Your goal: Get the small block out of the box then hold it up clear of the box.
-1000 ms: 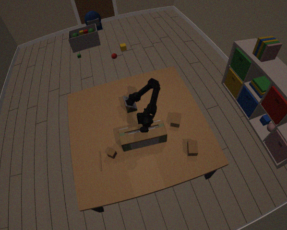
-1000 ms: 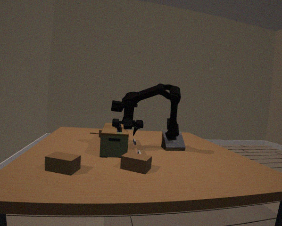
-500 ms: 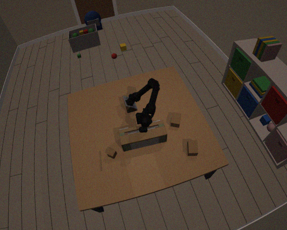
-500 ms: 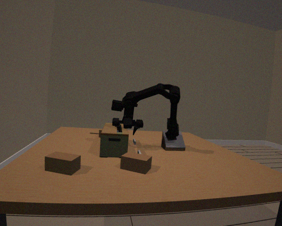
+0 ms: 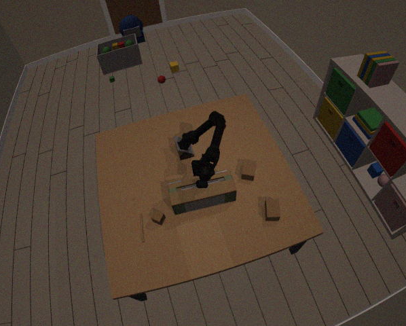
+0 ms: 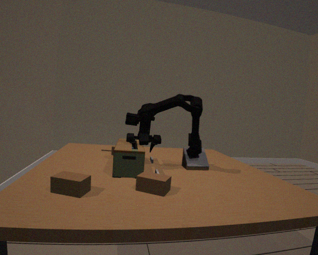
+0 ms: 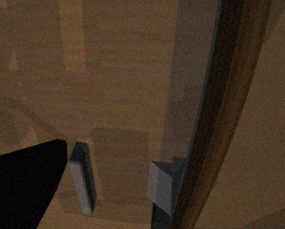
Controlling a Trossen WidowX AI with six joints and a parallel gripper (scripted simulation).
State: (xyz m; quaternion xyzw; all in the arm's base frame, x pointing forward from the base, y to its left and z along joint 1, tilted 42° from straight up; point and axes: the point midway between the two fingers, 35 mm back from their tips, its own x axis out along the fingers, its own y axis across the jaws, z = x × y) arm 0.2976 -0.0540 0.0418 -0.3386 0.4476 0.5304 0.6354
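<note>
My gripper tip is now 40 mm short of the clear-fronted box, 20 mm to the right of it and 20 mm above it. The rest, counted from my gripper tip: small blue block (50 mm ahead, 30 mm to the right); then thin stick (110 mm ahead, 410 mm to the right, 80 mm below).
</note>
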